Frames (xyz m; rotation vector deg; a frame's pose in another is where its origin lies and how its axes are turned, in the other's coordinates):
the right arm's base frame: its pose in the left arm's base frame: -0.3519 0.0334 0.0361 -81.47 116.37 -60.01
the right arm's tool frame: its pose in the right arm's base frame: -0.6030 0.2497 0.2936 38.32 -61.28 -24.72
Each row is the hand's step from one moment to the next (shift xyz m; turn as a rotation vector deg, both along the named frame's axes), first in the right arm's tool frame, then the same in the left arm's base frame.
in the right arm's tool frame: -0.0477 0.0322 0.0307 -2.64 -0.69 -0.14
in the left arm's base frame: -0.0079 0.0523 -0.0382 -1.94 1.89 0.38
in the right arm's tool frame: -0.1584 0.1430 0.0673 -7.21 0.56 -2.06
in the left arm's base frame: -0.0494 0.1465 -0.1618 -6.37 3.77 -1.34
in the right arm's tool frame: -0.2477 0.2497 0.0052 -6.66 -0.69 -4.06
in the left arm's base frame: -0.1488 0.1583 -0.2767 -7.54 2.13 0.01
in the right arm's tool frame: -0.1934 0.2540 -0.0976 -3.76 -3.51 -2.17
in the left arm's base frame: -0.1868 0.0484 -0.2724 -4.36 1.59 3.10
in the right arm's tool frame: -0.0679 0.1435 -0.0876 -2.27 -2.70 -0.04
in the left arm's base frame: -0.1012 -0.0247 -0.1484 -1.74 1.89 2.42
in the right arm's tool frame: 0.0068 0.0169 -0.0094 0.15 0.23 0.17
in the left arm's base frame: -0.0012 -0.0130 -0.0158 0.24 -0.02 -0.21
